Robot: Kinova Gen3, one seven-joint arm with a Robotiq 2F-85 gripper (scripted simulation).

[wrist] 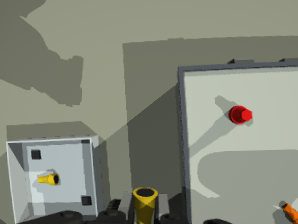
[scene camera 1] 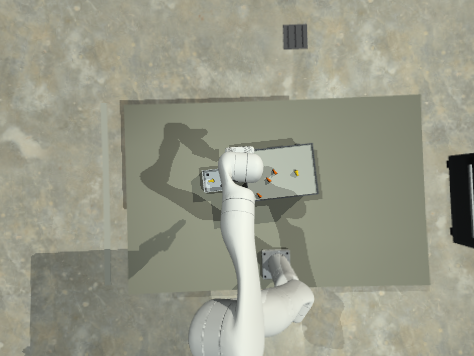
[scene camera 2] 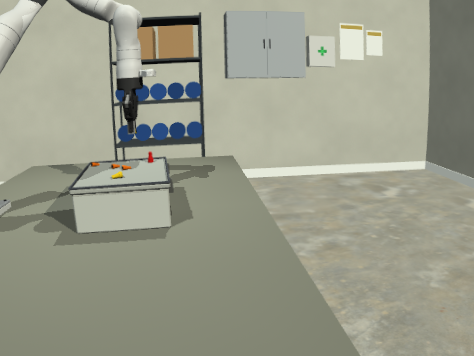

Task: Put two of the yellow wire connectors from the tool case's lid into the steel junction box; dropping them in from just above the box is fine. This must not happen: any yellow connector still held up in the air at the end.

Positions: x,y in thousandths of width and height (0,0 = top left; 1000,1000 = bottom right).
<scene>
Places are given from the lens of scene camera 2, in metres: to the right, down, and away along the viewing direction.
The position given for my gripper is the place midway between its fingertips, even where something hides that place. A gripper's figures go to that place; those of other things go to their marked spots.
my gripper (scene camera 2: 280,375): -0.30, -0.13, 1.12
tool case (scene camera 2: 294,563): -0.21, 0.05, 0.84
</scene>
